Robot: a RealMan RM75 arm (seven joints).
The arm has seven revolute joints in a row. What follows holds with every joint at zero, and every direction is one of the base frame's.
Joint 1 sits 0.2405 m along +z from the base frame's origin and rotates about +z.
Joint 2 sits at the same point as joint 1 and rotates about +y.
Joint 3 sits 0.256 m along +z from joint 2 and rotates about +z.
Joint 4 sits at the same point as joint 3 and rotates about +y.
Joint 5 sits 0.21 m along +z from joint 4 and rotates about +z.
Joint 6 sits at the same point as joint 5 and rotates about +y.
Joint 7 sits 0.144 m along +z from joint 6 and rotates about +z.
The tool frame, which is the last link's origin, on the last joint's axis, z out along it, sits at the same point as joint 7; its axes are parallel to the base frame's.
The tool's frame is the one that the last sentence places.
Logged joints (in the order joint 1, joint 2, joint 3, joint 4, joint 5, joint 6, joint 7), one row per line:
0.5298, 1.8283, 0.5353, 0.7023, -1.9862, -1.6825, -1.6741
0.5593, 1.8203, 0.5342, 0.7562, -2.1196, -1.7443, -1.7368
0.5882, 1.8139, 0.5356, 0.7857, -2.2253, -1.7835, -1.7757
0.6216, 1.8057, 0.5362, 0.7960, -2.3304, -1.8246, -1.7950
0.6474, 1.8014, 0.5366, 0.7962, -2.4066, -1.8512, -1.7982
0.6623, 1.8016, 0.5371, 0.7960, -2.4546, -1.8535, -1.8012
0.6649, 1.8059, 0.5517, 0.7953, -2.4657, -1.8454, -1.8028
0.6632, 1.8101, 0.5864, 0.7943, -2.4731, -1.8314, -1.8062
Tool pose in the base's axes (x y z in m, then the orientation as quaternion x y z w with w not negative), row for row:
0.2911, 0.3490, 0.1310, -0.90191, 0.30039, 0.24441, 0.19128
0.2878, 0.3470, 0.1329, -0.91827, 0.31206, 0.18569, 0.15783
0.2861, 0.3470, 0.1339, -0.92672, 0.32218, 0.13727, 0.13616
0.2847, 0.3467, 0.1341, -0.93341, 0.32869, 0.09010, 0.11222
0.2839, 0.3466, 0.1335, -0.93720, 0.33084, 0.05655, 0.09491
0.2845, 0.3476, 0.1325, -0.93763, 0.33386, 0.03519, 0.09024
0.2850, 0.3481, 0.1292, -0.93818, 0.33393, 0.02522, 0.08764
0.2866, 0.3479, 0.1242, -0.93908, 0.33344, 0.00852, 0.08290
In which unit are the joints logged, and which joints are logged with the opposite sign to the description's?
The joints are logged in radians. Opposite sign: joint 3, joint 4, joint 7.
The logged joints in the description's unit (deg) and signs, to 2 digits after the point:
30.36, 104.75, -30.67, -40.24, -113.80, -96.40, 95.92
32.05, 104.30, -30.61, -43.33, -121.44, -99.94, 99.51
33.70, 103.93, -30.69, -45.02, -127.50, -102.19, 101.74
35.62, 103.46, -30.72, -45.61, -133.52, -104.54, 102.85
37.09, 103.21, -30.74, -45.62, -137.89, -106.07, 103.03
37.95, 103.22, -30.77, -45.61, -140.64, -106.20, 103.20
38.10, 103.47, -31.61, -45.57, -141.27, -105.73, 103.29
38.00, 103.71, -33.60, -45.51, -141.70, -104.93, 103.49

